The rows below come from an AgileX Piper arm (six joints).
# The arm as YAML. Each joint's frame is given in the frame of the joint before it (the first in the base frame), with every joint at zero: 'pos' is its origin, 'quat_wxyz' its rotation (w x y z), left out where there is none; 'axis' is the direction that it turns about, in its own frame. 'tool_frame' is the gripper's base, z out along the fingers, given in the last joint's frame.
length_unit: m
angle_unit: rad
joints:
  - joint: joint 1
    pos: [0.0, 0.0, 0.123]
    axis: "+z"
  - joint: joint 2
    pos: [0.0, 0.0, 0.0]
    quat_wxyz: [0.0, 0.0, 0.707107, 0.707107]
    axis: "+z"
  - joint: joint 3
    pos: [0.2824, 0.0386, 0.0]
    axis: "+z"
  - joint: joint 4
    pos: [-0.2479, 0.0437, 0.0]
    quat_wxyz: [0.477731, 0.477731, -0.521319, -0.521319]
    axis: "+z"
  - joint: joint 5
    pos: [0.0, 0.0, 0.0]
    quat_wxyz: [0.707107, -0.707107, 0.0, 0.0]
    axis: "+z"
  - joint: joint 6
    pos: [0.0, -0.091, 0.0]
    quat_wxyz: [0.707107, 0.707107, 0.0, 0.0]
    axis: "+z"
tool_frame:
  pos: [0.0, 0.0, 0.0]
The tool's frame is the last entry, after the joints.
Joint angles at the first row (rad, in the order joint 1, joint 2, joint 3, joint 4, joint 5, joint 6):
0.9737, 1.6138, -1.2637, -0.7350, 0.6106, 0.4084
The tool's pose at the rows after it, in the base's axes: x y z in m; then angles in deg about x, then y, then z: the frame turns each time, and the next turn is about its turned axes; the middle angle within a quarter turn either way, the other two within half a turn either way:
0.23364 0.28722 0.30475 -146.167 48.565 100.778
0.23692 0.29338 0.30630 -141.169 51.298 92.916
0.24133 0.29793 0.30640 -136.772 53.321 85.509
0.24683 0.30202 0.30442 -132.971 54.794 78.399
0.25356 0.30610 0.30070 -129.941 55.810 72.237
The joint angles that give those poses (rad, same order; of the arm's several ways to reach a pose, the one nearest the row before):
0.9930, 1.6317, -1.2663, -0.9105, 0.5708, 0.4881
0.9988, 1.6470, -1.2684, -1.0571, 0.5349, 0.5512
0.9974, 1.6636, -1.2705, -1.1907, 0.5081, 0.6045
0.9915, 1.6843, -1.2731, -1.3164, 0.4869, 0.6504
0.9819, 1.7102, -1.2795, -1.4283, 0.4702, 0.6907

